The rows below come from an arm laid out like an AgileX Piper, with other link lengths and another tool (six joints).
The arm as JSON. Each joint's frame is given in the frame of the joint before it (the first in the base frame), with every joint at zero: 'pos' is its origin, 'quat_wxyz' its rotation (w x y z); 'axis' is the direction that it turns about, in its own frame. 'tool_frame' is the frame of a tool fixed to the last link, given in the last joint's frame.
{
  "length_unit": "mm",
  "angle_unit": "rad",
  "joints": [
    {
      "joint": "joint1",
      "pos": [
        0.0,
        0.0,
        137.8
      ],
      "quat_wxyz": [
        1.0,
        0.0,
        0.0,
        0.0
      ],
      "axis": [
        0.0,
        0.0,
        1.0
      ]
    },
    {
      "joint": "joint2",
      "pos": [
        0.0,
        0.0,
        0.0
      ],
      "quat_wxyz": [
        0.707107,
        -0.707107,
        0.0,
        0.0
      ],
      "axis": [
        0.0,
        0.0,
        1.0
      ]
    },
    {
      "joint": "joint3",
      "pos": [
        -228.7,
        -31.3,
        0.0
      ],
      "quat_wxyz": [
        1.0,
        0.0,
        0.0,
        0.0
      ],
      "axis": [
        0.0,
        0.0,
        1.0
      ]
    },
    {
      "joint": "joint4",
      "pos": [
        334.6,
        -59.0,
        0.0
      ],
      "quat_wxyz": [
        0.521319,
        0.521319,
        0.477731,
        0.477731
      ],
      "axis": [
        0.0,
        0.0,
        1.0
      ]
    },
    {
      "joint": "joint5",
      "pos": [
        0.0,
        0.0,
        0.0
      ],
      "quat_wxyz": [
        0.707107,
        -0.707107,
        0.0,
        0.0
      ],
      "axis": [
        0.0,
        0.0,
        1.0
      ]
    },
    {
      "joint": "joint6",
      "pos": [
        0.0,
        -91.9,
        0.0
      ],
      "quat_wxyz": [
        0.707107,
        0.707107,
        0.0,
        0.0
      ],
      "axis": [
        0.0,
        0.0,
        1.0
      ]
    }
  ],
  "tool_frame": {
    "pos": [
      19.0,
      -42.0,
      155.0
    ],
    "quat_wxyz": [
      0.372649,
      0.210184,
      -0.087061,
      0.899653
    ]
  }
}
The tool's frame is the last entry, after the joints.
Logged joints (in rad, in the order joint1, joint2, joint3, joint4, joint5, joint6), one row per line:
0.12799 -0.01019 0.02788 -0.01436 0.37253 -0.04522
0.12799 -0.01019 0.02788 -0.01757 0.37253 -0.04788
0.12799 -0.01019 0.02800 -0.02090 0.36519 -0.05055
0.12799 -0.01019 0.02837 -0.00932 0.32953 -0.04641
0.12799 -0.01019 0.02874 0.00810 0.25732 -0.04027
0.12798 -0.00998 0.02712 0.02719 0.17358 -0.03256
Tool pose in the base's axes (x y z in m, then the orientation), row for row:
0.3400 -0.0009 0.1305 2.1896 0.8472 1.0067
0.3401 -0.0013 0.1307 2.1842 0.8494 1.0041
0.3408 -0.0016 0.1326 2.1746 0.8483 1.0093
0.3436 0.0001 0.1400 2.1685 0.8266 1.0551
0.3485 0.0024 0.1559 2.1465 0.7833 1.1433
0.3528 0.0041 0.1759 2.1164 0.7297 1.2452
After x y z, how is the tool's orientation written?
As a rotation vector, in radians.
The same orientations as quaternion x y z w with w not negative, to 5 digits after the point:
0.82049 0.31746 0.37723 0.28934
0.81943 0.31866 0.37670 0.29170
0.81710 0.31875 0.37924 0.29482
0.81360 0.31013 0.39586 0.29184
0.80424 0.29348 0.42836 0.28910
0.79169 0.27296 0.46580 0.28592

